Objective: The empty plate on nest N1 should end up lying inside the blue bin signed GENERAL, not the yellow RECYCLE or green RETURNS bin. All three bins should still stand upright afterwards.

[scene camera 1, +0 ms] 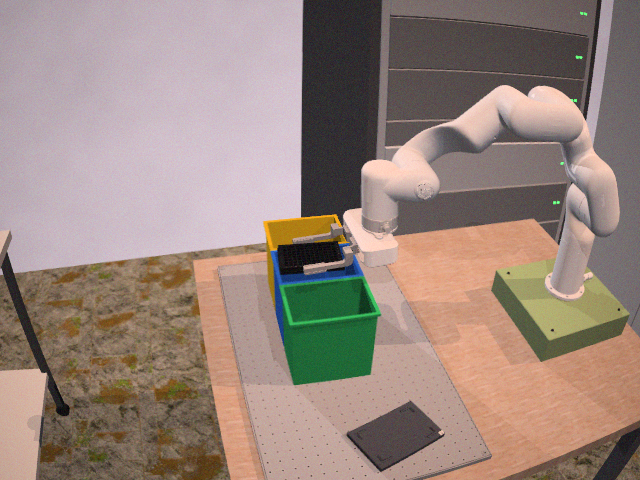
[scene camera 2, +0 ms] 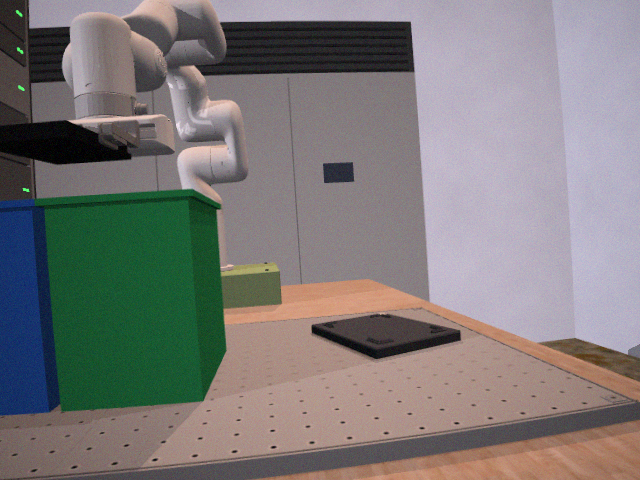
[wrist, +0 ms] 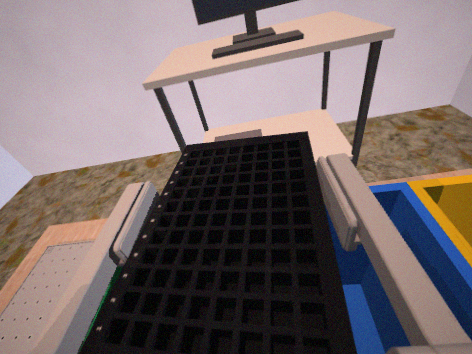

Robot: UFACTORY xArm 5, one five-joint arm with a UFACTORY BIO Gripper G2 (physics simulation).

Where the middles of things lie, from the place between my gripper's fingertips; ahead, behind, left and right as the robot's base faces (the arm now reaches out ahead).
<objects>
Now: the black gridded plate (scene camera 1: 292, 257) 20 mm behind my hand. From my hand the other things lie so: green bin (scene camera 2: 135, 282) 150 mm below, 70 mm to the left, 40 mm behind; yellow bin (scene camera 1: 278, 232) 190 mm to the right, 150 mm below, 60 mm behind; blue bin (scene camera 1: 354, 270) 150 mm below, 60 mm to the right, 50 mm behind.
</objects>
